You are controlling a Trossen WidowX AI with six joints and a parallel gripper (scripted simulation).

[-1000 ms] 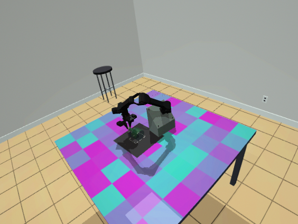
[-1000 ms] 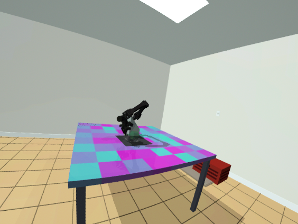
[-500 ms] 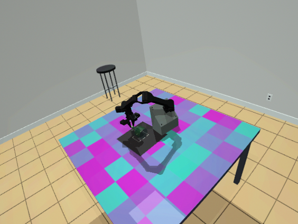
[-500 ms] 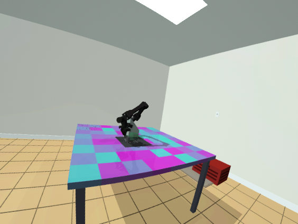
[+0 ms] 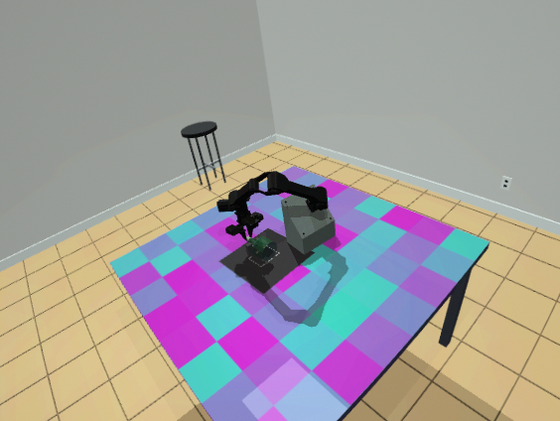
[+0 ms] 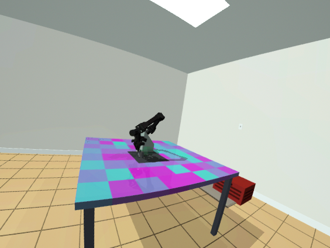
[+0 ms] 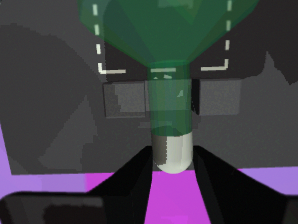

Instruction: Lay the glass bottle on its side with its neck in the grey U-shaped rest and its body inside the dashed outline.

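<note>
The green glass bottle is 10 mm behind my gripper tip and 50 mm to the left of it. Round my gripper tip: dark mat (20 mm behind, 110 mm to the left, 50 mm below).
</note>
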